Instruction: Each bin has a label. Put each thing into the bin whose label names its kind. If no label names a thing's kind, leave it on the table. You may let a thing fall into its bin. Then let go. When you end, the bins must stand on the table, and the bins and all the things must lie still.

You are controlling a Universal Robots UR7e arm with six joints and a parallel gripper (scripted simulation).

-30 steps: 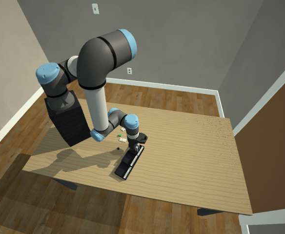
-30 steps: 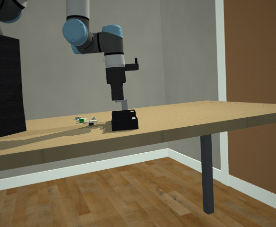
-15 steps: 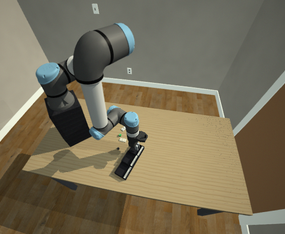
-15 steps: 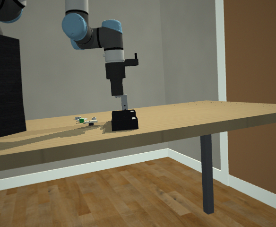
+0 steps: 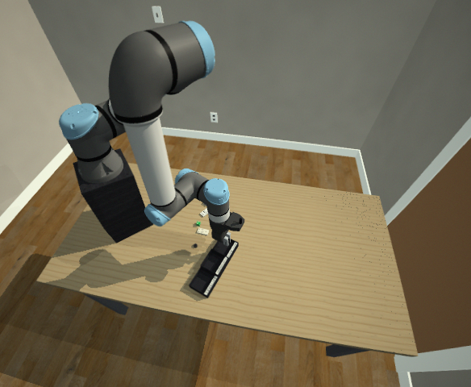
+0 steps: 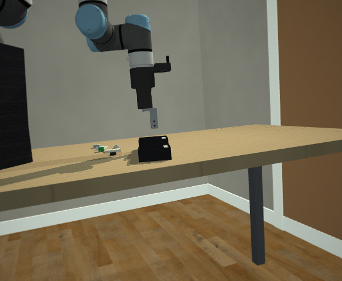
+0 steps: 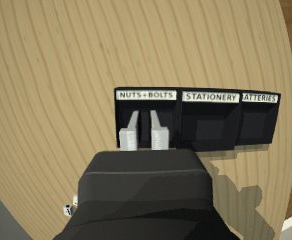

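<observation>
Now: the white rectangular piece 19 cm to the left of my hand, 12 cm behind it and 8 cm below it. Round my hand: black piece (14 cm behind, 8 cm below, 1 cm to the left); metal nut (16 cm to the left, 8 cm below, 8 cm behind); cream plate (12 cm behind, 8 cm to the left, 8 cm below).
</observation>
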